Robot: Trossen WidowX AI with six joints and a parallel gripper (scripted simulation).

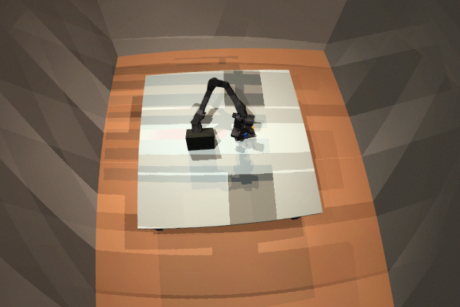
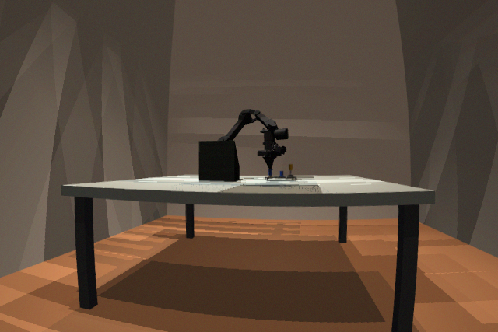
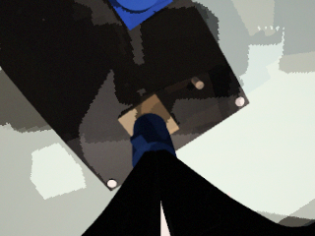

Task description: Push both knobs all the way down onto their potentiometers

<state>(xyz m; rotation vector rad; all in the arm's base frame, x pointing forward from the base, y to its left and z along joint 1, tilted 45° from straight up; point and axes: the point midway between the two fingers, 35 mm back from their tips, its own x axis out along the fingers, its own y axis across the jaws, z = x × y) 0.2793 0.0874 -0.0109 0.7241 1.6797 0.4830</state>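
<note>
The orange knob is 110 mm ahead of my gripper tip, 20 mm to the left of it and 10 mm above it. Also, from my gripper tip: blue knob 10 mm below.
</note>
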